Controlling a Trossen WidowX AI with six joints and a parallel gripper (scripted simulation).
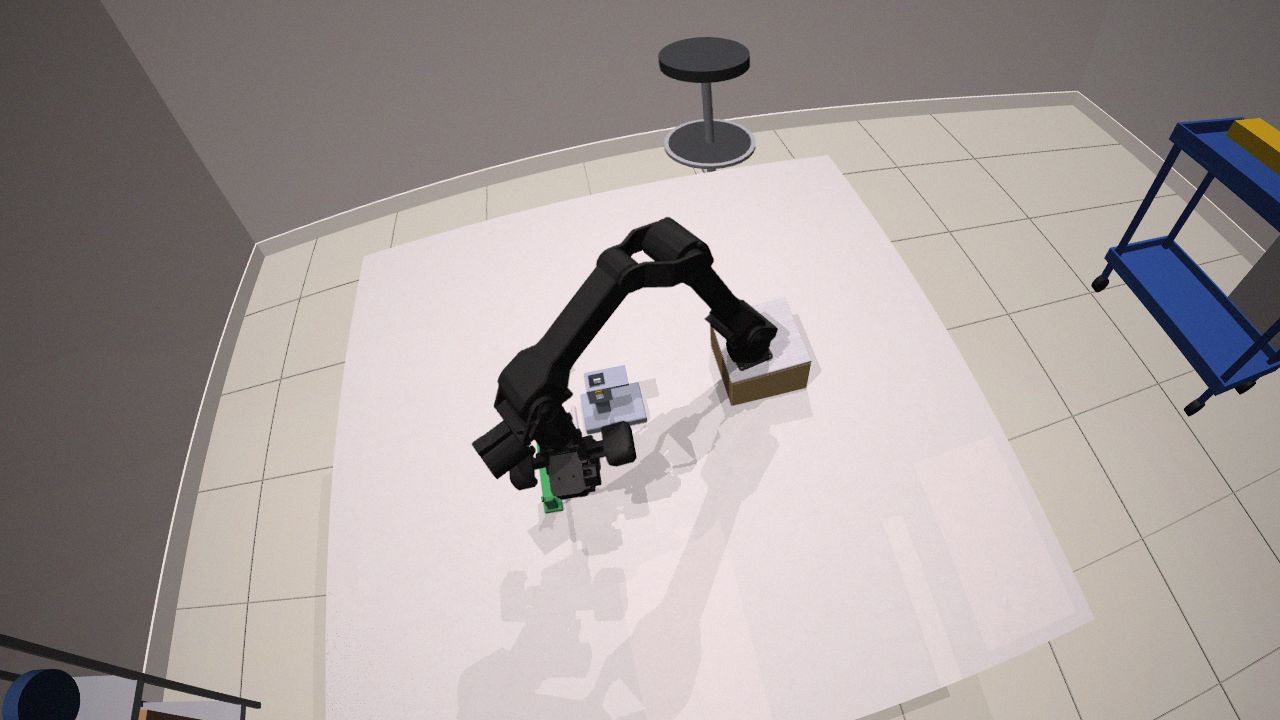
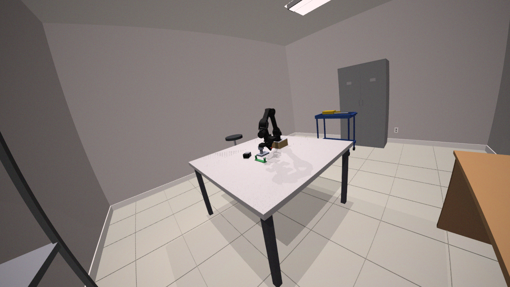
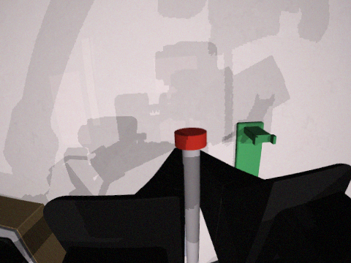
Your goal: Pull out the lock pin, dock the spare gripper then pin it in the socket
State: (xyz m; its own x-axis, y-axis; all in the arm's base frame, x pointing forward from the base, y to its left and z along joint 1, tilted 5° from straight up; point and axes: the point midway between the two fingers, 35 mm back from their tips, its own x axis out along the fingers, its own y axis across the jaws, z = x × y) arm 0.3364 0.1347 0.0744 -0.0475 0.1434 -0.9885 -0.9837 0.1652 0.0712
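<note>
Now: gripper tip 8 cm to the left of the green pin rest, 7 cm above it and 6 cm short of it. From my gripper tip the other things lie so: spare gripper: 30 cm to the right, 7 cm below, 1 cm ahead; grey mount: 17 cm to the right, 8 cm behind, 4 cm below.
</note>
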